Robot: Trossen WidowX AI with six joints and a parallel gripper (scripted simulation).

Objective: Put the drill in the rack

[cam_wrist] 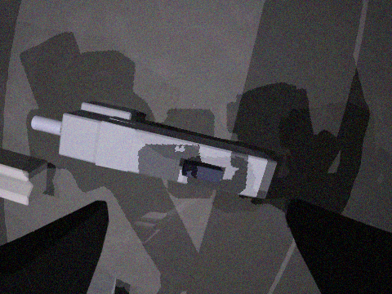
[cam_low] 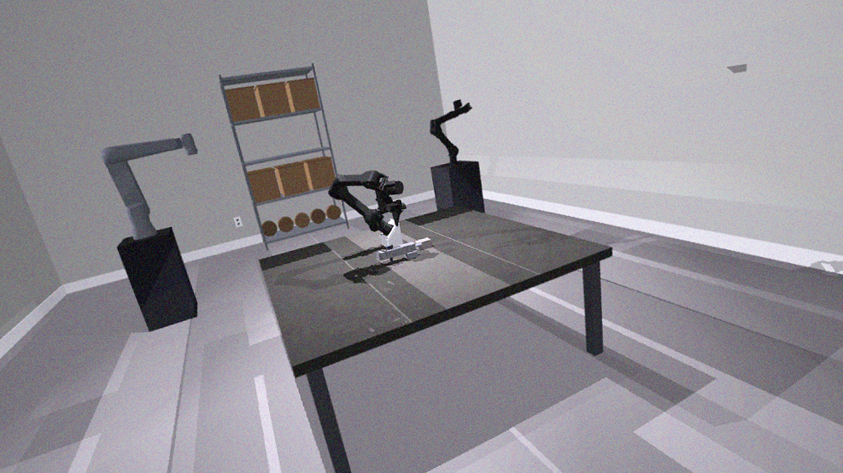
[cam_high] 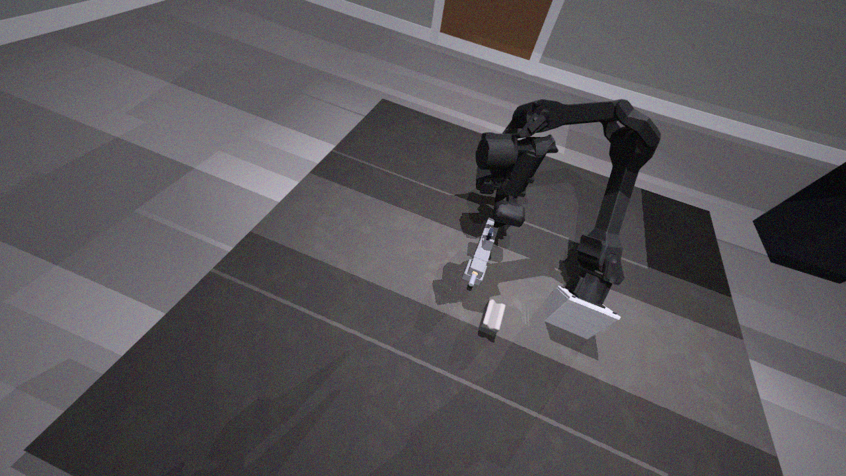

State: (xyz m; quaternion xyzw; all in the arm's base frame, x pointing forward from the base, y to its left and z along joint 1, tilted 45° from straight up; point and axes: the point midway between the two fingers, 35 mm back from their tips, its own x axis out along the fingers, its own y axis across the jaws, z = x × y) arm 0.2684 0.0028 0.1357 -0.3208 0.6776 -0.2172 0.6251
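Right now my gripper tip is 80 mm to the right of the drill and 110 mm above it. From my gripper tip the other things lie so: blue key (10 mm behind, 10 mm to the right, 110 mm below); rack (70 mm behind, 190 mm to the left, 140 mm below).
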